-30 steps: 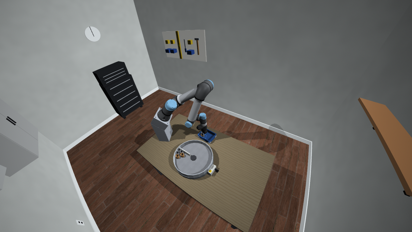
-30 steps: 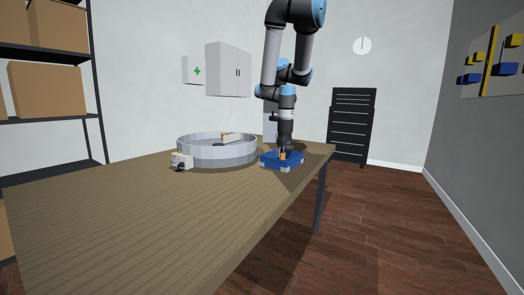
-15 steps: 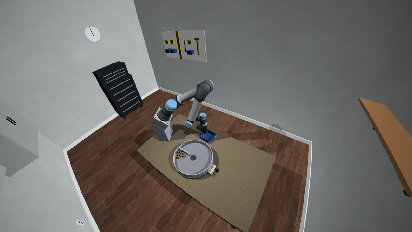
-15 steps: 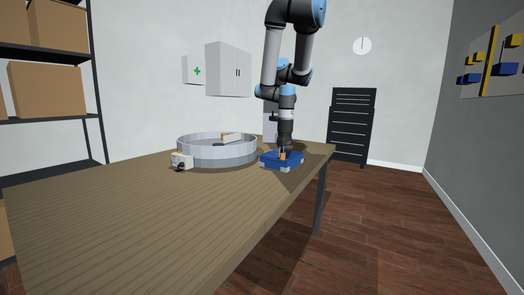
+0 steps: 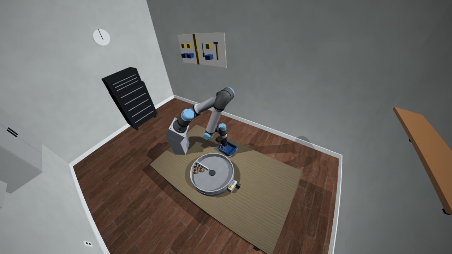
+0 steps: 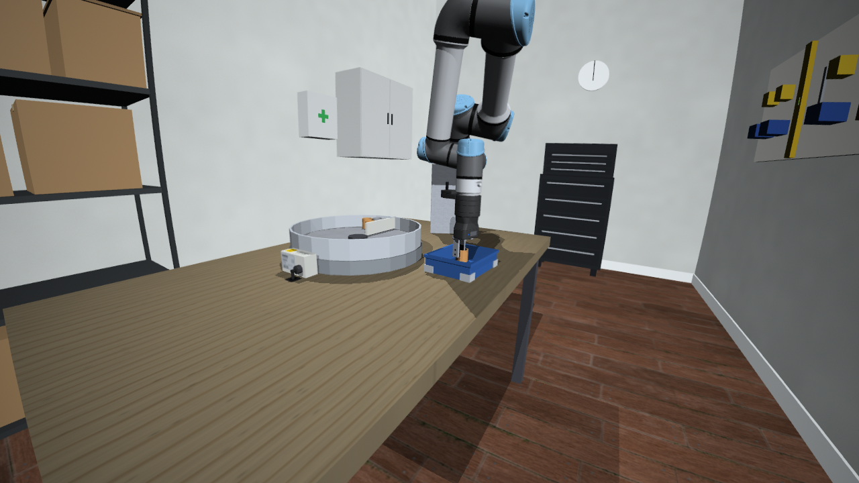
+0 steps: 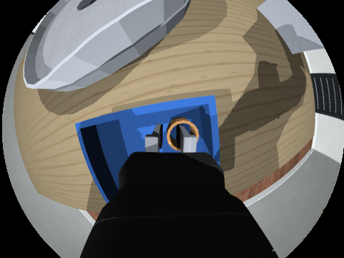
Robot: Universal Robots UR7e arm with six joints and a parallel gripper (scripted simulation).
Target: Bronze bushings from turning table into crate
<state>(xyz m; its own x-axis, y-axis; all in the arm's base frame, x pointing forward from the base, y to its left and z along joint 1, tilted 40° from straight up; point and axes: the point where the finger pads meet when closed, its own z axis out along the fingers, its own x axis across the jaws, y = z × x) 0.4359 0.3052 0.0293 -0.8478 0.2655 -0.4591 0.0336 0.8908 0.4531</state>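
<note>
Now: the blue crate 3 cm ahead of my hand, 4 cm to the left of it and 2 cm below it. The rest, counted from my hand: round grey turning table: 17 cm ahead, 29 cm to the right, 1 cm above.
</note>
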